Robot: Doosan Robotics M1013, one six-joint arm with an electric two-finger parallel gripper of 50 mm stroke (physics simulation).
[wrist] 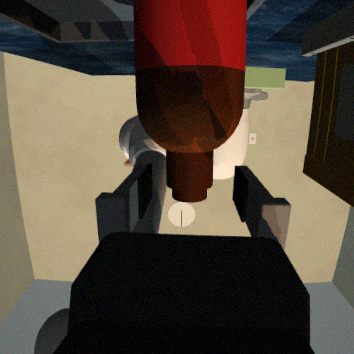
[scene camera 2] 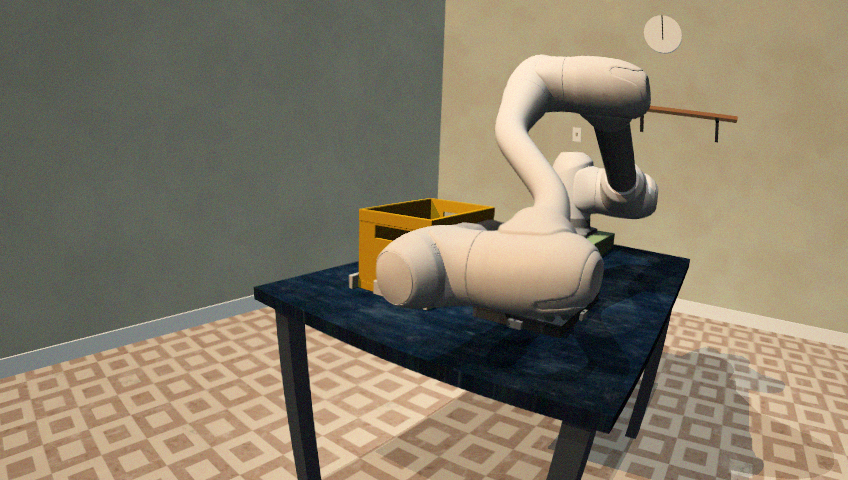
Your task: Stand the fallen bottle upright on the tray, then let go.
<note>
The pictures show: the gripper and a brown bottle.
</note>
